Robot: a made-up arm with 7 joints.
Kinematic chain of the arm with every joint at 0, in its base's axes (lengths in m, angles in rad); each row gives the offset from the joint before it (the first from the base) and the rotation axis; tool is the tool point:
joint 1: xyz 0 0 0 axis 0 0.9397 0.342
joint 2: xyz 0 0 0 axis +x
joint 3: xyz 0 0 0 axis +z
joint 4: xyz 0.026 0 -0.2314 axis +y
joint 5: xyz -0.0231 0 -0.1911 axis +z
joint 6: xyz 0 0 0 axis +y
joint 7: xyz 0 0 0 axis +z
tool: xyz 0 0 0
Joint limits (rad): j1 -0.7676..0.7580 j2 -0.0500..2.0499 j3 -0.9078..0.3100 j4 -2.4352..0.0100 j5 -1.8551..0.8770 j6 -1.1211..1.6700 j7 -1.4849..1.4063
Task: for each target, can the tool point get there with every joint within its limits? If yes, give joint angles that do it. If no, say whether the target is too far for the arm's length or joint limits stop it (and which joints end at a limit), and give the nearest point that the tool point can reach.
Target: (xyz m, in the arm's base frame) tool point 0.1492 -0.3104 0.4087
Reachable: no: too far | nearest point 0.0757 0.0451 0.1982 | short by 0.420 m
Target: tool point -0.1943 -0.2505 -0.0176
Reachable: no: joint limits stop it (at a limit: joint 1, joint 3, joint 4) | nearest point 0.0376 -0.1100 -0.1575 | short by 0.305 m
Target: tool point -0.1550 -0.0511 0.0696
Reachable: no: joint limits stop it (at a limit: joint 1, joint 2, joint 3, joint 4) | nearest point 0.0706 0.0343 0.1793 | short by 0.265 m
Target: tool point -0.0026 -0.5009 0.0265
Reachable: no: too far | nearest point 0.1470 -0.2055 -0.0451 | short by 0.339 m
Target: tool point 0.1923 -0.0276 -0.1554
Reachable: yes | joints -0.0956 0.4196 -0.4661 -2.1369 -0.6183 0.5876 0.3870
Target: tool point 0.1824 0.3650 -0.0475
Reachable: yes | joints -0.2248 1.3225 0.0965 -0.7586 -0.2103 0.6465 -0.1854
